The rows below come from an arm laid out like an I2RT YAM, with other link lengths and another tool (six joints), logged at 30 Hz.
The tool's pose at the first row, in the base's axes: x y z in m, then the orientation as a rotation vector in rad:
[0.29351, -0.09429, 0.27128, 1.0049, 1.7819, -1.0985]
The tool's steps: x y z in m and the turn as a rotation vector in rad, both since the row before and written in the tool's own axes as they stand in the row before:
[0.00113, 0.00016, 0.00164, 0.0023, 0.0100, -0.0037]
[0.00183, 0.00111, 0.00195, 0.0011, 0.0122, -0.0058]
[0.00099, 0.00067, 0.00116, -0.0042, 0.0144, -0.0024]
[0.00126, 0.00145, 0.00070, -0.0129, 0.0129, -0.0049]
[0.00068, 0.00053, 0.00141, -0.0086, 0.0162, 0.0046]
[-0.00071, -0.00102, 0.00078, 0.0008, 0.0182, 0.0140]
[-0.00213, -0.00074, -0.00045, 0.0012, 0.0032, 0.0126]
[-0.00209, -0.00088, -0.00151, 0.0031, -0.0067, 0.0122]
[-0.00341, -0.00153, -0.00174, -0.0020, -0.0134, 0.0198]
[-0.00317, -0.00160, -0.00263, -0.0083, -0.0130, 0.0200]
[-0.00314, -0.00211, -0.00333, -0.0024, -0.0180, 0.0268]
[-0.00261, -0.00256, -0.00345, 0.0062, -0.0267, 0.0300]
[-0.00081, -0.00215, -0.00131, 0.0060, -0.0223, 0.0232]
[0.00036, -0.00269, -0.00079, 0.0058, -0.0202, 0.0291]
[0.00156, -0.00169, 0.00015, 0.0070, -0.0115, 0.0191]
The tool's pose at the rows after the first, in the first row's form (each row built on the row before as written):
[0.29359, -0.09552, 0.26971, 1.0105, 1.7915, -1.0998]
[0.29432, -0.09658, 0.26712, 1.0153, 1.8048, -1.1005]
[0.29479, -0.09722, 0.26565, 1.0213, 1.8195, -1.0930]
[0.29575, -0.09710, 0.26385, 1.0190, 1.8379, -1.0786]
[0.29625, -0.09804, 0.26259, 1.0293, 1.8507, -1.0617]
[0.29578, -0.09927, 0.26323, 1.0542, 1.8551, -1.0482]
[0.29584, -0.09973, 0.26548, 1.0675, 1.8483, -1.0410]
[0.29552, -0.09928, 0.26815, 1.0746, 1.8332, -1.0395]
[0.29500, -0.09920, 0.27224, 1.0800, 1.8091, -1.0307]
[0.29406, -0.09824, 0.27645, 1.0819, 1.7873, -1.0153]
[0.29238, -0.09678, 0.28097, 1.0892, 1.7548, -1.0036]
[0.28997, -0.09515, 0.28507, 1.0981, 1.7103, -1.0015]
[0.28786, -0.09479, 0.28662, 1.1043, 1.6742, -1.0014]
[0.28505, -0.09473, 0.28693, 1.1158, 1.6356, -0.9964]
[0.28317, -0.09496, 0.28562, 1.1264, 1.6106, -0.9952]

